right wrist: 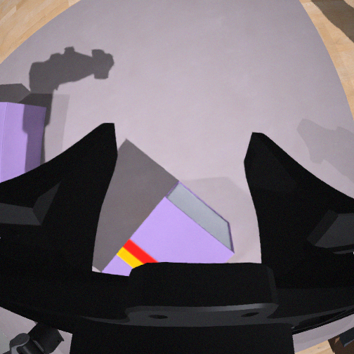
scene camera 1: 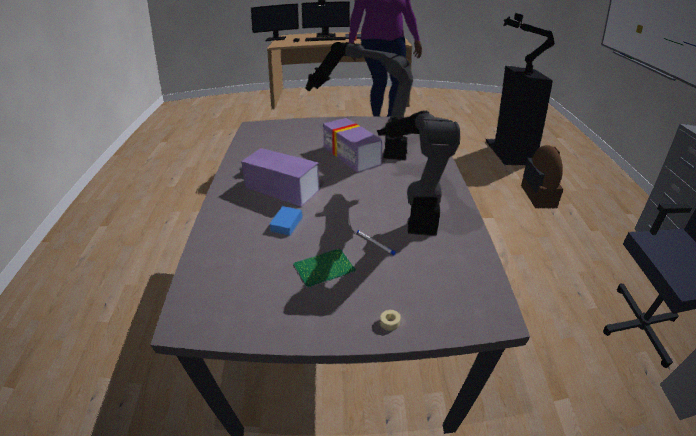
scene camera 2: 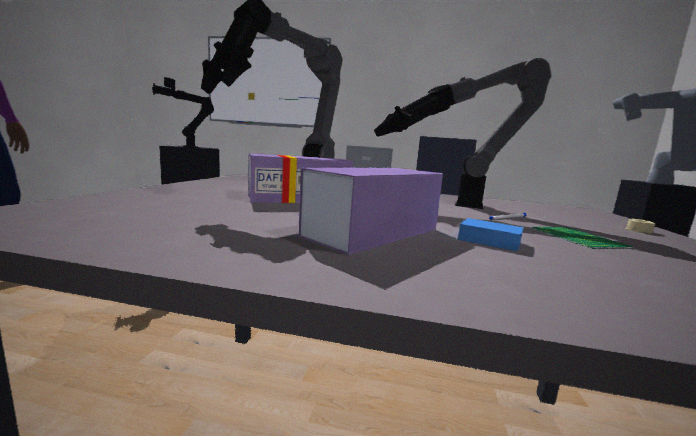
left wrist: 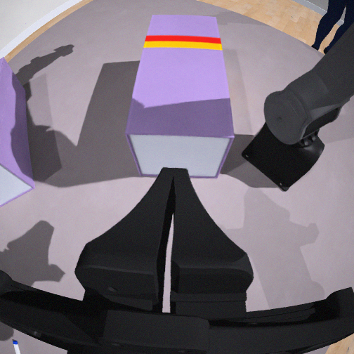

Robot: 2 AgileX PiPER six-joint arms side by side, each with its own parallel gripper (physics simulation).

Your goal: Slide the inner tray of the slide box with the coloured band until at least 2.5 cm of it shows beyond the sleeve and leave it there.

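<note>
The purple slide box (scene camera 1: 365,136) (scene camera 2: 268,162) (left wrist: 182,80) (right wrist: 185,225) with a red and yellow band (scene camera 1: 335,142) (scene camera 2: 289,179) (left wrist: 182,42) (right wrist: 137,252) lies on the table. Its pale tray end (scene camera 1: 369,154) (left wrist: 177,155) (right wrist: 202,210) looks about flush with the sleeve at the end away from the band. My left gripper (scene camera 1: 380,131) (scene camera 2: 377,132) (left wrist: 174,182) is shut and empty, raised off the table and pointing toward that end; its tips overlap the pale face in its wrist view. My right gripper (scene camera 1: 309,86) (right wrist: 182,142) is open and empty, high above the table. The far tray end is hidden.
A plain purple box (scene camera 1: 279,177) (scene camera 2: 395,205) (left wrist: 11,125) (right wrist: 22,140) stands beside the banded one. A blue block (scene camera 1: 286,220) (scene camera 2: 490,234), a pen (scene camera 1: 375,242), a green sheet (scene camera 1: 324,267) and a tape roll (scene camera 1: 390,320) lie elsewhere on the table.
</note>
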